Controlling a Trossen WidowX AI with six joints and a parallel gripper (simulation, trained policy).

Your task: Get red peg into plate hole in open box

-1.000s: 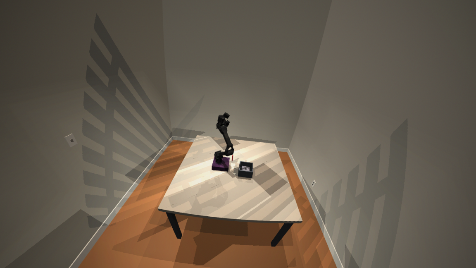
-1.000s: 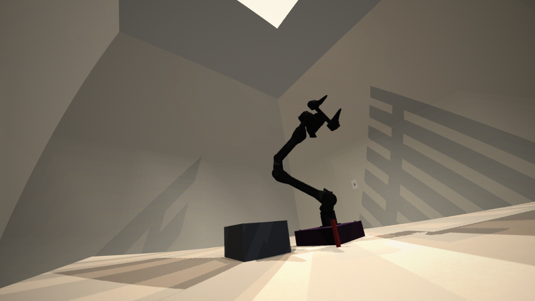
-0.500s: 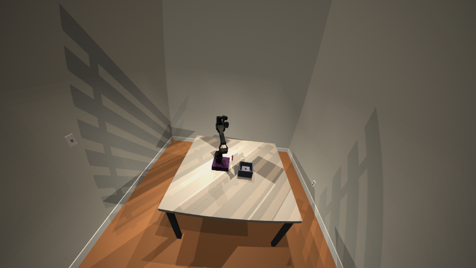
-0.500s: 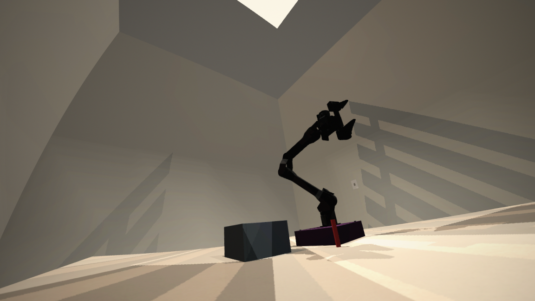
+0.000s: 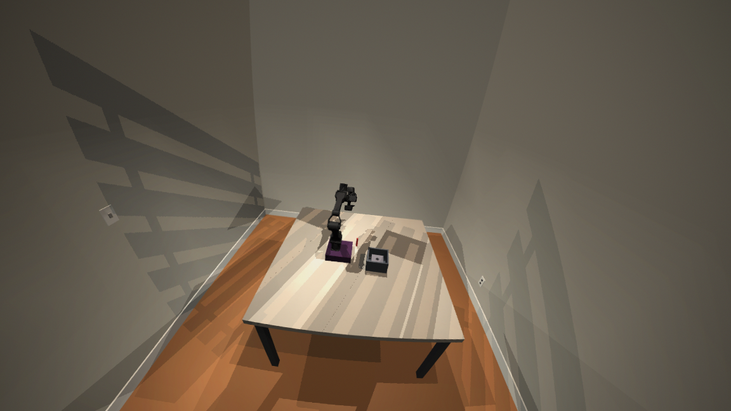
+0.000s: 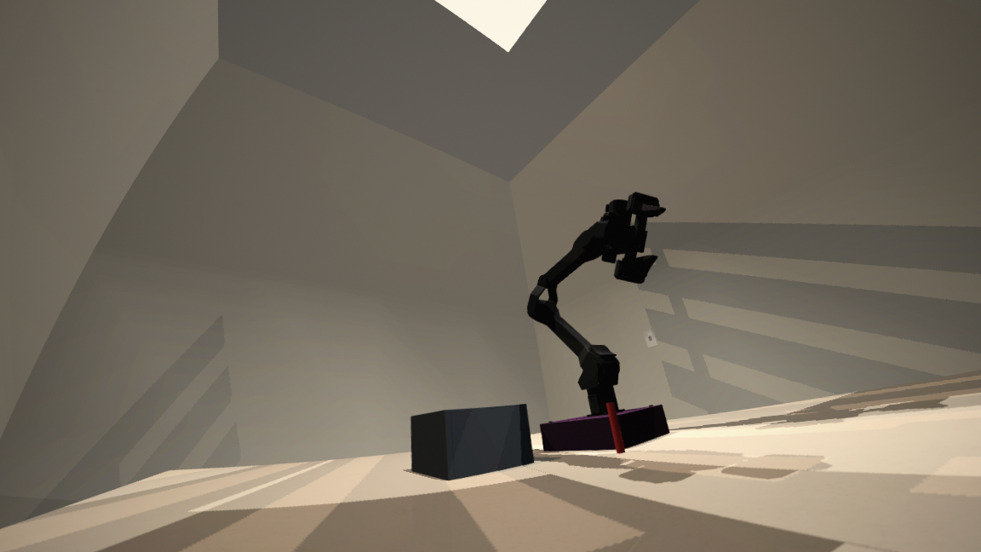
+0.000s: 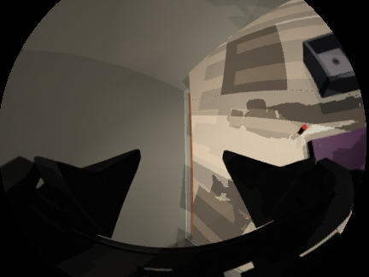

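My gripper tip is 60 mm short of the red peg, 160 mm to the left of it and 310 mm above it. The rest, counted from my gripper tip: light grey plate 230 mm ahead, 350 mm to the right, 310 mm below; dark box 230 mm ahead, 350 mm to the right, 320 mm below.
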